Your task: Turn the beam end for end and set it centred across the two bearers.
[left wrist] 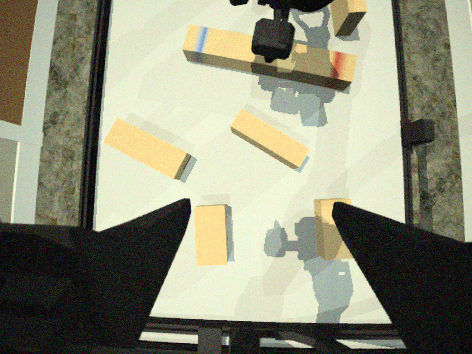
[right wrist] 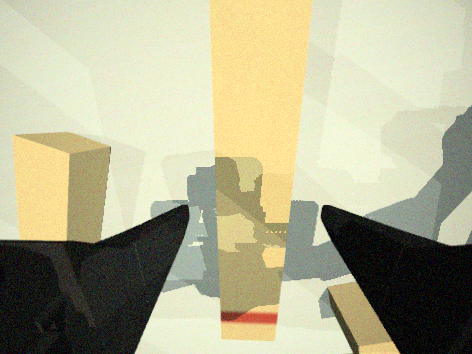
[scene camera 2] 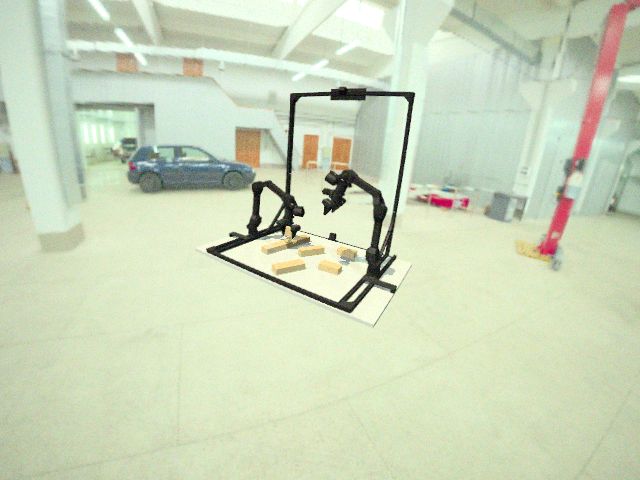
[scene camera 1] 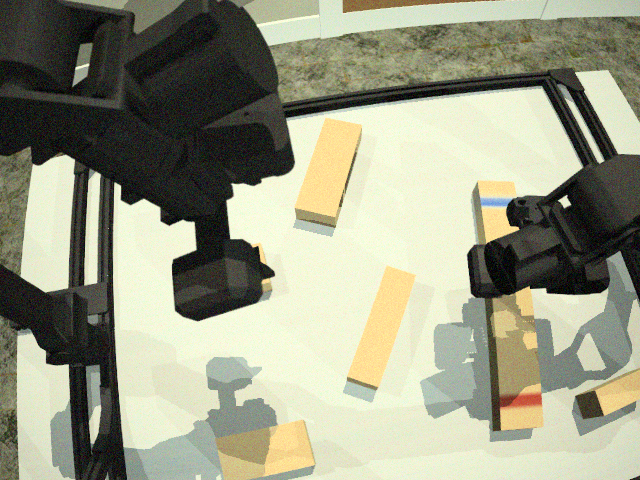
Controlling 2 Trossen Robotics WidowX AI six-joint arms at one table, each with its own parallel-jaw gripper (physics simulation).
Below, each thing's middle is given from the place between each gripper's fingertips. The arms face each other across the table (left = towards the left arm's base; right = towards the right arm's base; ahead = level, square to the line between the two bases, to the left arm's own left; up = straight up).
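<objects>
Beam [scene camera 1: 516, 398]: 5 cm below my right hand.
With respect to the beam, my left gripper is 31 cm to the left of it, 4 cm past it and 28 cm above it.
</objects>
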